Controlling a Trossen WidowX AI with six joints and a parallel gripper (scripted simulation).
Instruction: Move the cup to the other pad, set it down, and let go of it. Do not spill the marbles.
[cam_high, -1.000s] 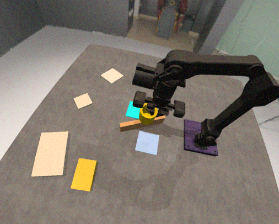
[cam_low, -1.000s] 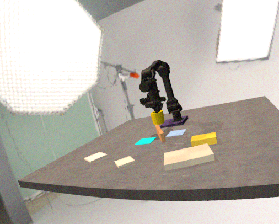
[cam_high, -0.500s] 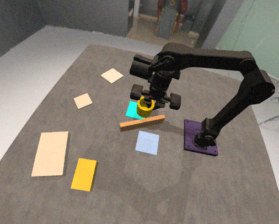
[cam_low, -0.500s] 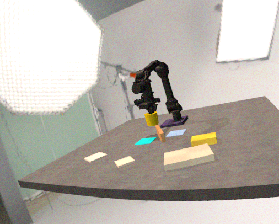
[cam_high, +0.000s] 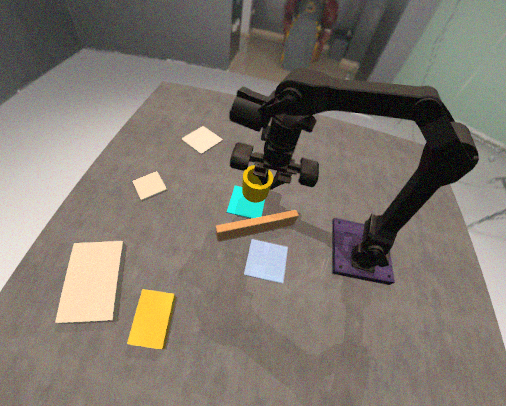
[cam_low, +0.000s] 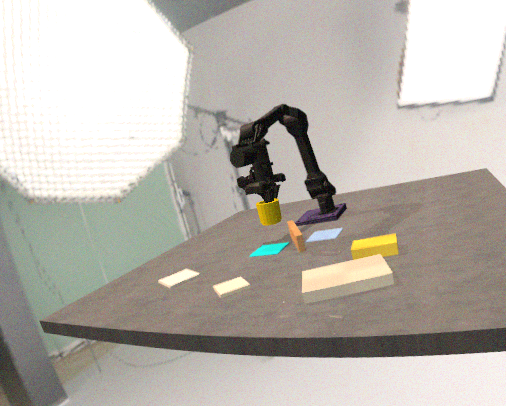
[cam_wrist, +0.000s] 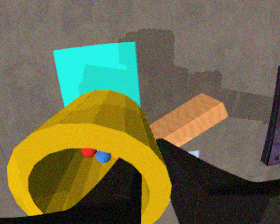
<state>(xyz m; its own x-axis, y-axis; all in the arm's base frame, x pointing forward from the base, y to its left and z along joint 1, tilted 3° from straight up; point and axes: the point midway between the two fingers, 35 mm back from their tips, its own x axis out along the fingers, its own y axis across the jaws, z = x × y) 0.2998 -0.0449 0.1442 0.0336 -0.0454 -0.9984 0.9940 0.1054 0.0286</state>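
Right now my gripper tip is 5 cm short of the cyan pad, 2 cm to the left of it and 13 cm above it. The rest, counted from my gripper tip: large cream block 31 cm ahead, 33 cm to the left, 10 cm below; yellow cup 2 cm ahead; orange bar 6 cm to the left, 10 cm below.
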